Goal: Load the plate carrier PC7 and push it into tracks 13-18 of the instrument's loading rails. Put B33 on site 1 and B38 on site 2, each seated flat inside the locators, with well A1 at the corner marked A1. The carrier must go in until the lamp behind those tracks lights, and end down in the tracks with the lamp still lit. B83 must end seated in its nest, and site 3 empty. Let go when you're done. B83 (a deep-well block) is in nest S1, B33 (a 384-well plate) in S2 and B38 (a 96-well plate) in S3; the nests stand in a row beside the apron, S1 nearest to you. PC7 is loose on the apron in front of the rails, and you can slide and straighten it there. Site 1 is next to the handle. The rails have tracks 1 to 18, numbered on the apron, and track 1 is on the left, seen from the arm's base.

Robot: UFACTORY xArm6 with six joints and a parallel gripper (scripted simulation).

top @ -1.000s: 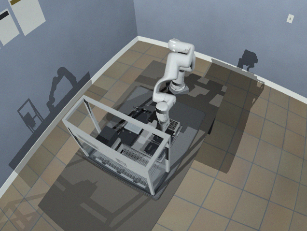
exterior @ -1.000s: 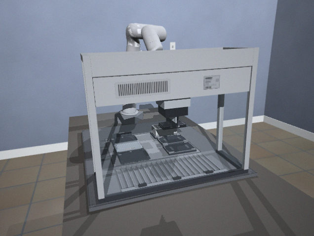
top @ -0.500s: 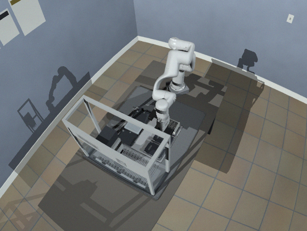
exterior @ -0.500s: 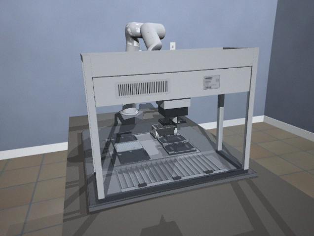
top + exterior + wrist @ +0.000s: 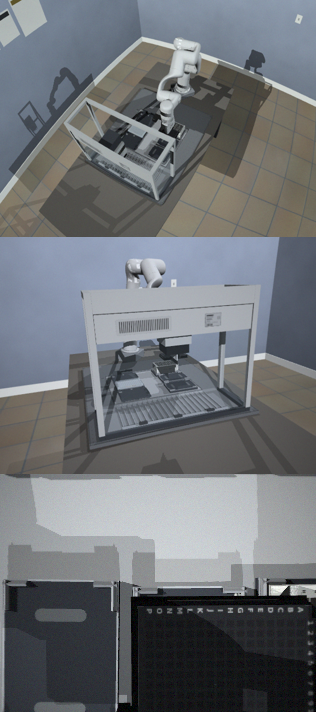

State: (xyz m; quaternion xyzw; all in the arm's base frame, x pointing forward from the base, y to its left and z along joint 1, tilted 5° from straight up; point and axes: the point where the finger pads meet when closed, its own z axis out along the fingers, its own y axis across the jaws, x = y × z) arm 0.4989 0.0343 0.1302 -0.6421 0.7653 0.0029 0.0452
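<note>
My hand is 24 cm to the left of the plate carrier PC7, 13 cm above it and 3 cm past it. Round my hand: frame post: 48 cm to the right, 33 cm ahead, 11 cm above; then dark 384-well plate B33: 1 cm below; then nest S3: 14 cm below, 11 cm ahead, 3 cm to the right.
</note>
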